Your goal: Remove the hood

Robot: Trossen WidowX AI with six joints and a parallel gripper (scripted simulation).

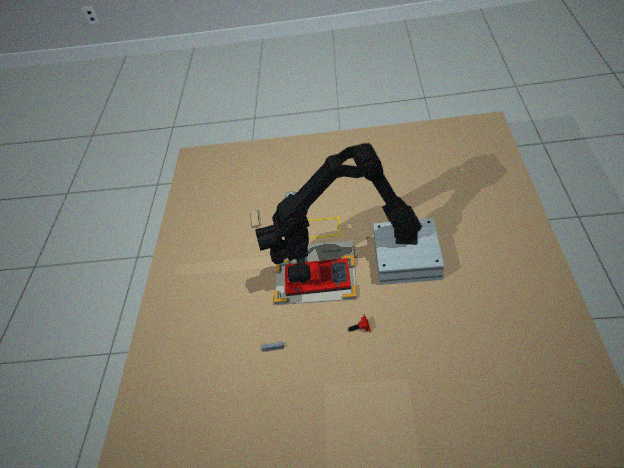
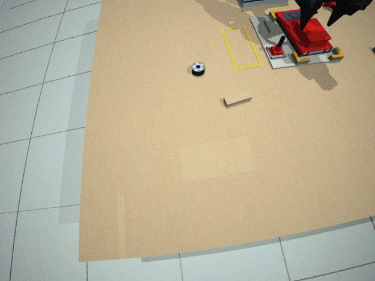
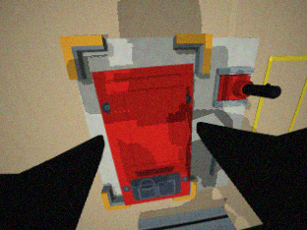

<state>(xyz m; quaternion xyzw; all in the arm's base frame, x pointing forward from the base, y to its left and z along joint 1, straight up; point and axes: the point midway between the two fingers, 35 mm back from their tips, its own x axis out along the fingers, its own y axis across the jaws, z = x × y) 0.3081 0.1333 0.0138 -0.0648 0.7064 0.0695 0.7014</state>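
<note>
The hood lies 10 mm below my gripper tip. From my gripper tip the other things lie so: tan block: 220 mm ahead, 250 mm to the right, 50 mm below; then black wheel: 110 mm ahead, 360 mm to the right, 50 mm below.
</note>
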